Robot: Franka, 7 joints.
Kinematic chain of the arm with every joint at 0, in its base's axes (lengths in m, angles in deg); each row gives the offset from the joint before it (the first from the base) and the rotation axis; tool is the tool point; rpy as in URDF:
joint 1: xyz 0 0 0.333 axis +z
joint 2: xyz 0 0 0 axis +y
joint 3: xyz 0 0 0.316 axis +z
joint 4: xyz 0.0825 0 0 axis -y
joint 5: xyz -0.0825 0 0.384 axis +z
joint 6: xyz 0 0 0 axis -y
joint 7: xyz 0.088 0 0 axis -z
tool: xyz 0 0 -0.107 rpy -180 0 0
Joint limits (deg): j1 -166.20..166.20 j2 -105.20..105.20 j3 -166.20..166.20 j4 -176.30..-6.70 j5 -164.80..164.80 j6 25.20..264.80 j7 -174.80..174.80
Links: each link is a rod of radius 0.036 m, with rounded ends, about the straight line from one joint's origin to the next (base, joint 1, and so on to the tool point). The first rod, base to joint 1, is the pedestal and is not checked.
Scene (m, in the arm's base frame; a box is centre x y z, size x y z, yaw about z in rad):
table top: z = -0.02
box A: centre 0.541 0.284 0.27 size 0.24 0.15 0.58 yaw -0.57
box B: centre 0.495 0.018 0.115 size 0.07 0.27 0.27 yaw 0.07
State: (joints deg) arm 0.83 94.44 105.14 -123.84 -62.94 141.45 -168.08
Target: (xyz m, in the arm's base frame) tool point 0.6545 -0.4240 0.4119
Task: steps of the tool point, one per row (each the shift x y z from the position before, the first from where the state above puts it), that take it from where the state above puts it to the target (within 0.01 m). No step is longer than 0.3 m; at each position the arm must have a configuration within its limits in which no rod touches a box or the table.
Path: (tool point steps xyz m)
1: 0.0369 -0.0160 0.1339
2: -0.0027 -0.0526 0.1356
3: -0.0394 -0.0821 0.1174
4: -0.0655 -0.1015 0.0848
5: -0.0772 -0.1093 0.0463
6: 0.2404 0.0430 -0.0082
7: 0.2408 -0.0726 -0.0702
8: 0.1784 -0.1679 -0.1284
9: 0.0758 -0.2129 -0.1737
10: -0.0308 -0.1966 -0.1997

